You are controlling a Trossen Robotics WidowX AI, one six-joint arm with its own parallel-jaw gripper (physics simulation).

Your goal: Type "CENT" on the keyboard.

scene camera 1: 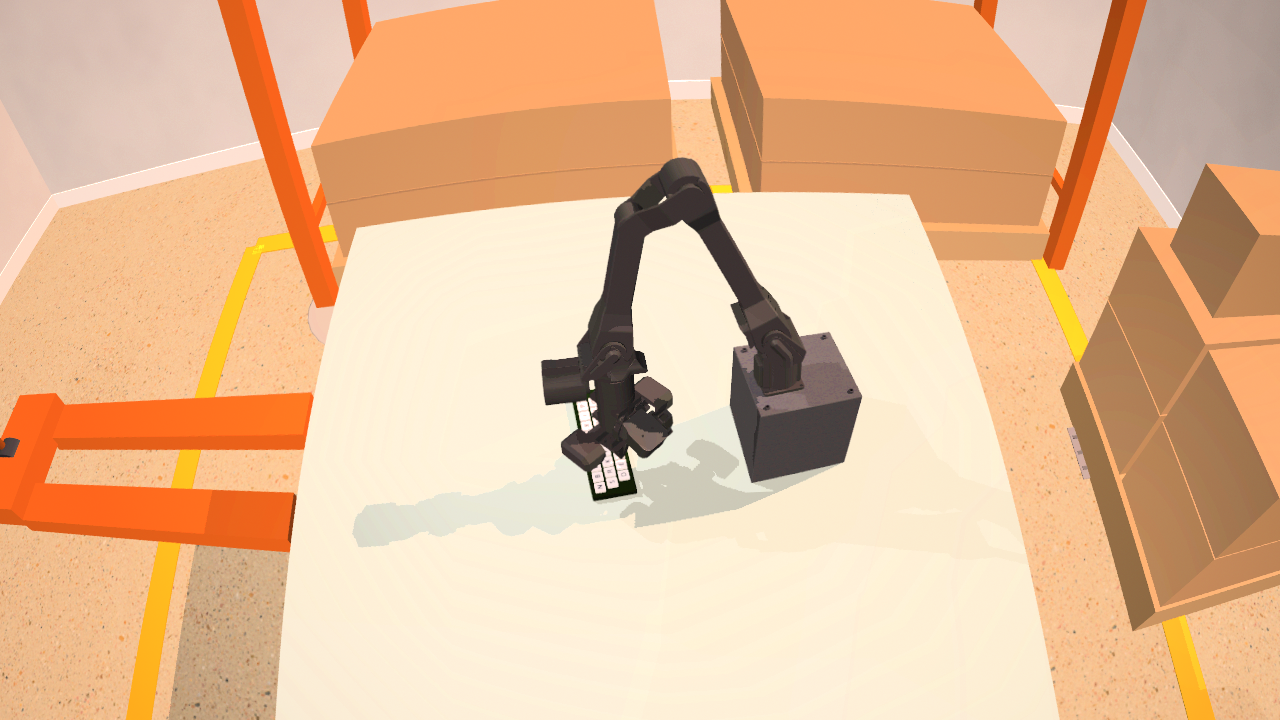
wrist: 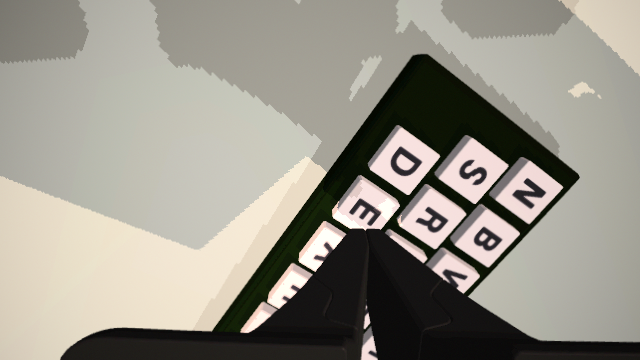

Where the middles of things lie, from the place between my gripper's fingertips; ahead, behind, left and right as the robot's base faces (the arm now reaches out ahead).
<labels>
Right now my hand is 20 mm short of the keyboard [wrist: 440, 170], 50 mm to the left of it and 20 mm above it.
</labels>
